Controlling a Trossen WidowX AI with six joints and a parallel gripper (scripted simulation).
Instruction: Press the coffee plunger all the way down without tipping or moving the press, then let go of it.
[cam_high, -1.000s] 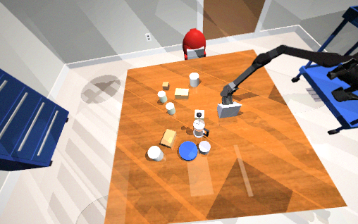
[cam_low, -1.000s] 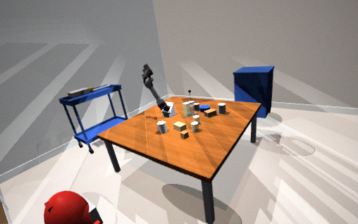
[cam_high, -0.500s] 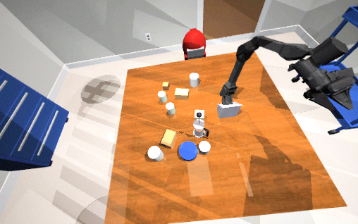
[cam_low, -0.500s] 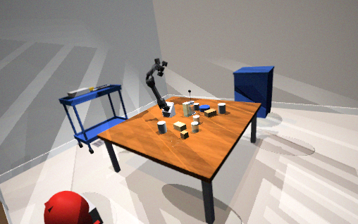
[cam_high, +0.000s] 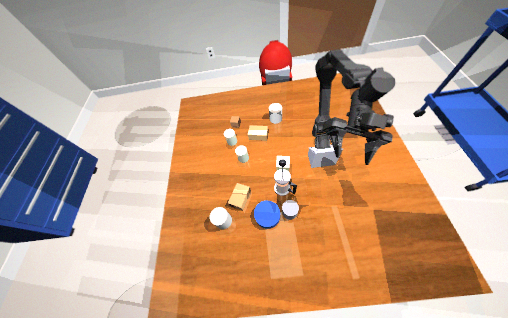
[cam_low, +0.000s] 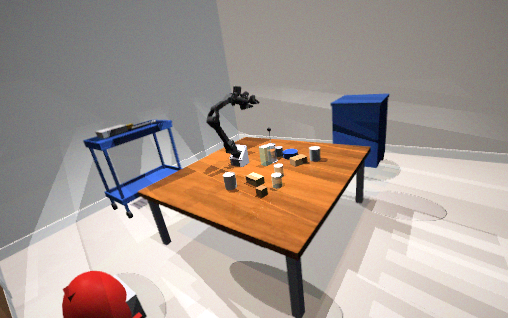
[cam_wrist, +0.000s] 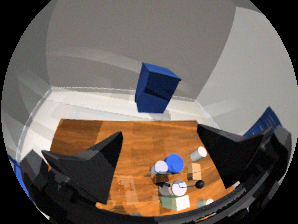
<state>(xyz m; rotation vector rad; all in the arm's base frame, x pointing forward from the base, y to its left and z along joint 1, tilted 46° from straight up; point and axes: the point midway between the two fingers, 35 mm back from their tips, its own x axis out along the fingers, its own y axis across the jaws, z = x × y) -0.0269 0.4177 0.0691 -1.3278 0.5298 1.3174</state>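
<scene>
Right now my gripper tip is 300 mm above the coffee press, 180 mm short of it and 90 mm to the left of it. Round my gripper tip: blue disc (410 mm below, 270 mm ahead, 40 mm to the left).
</scene>
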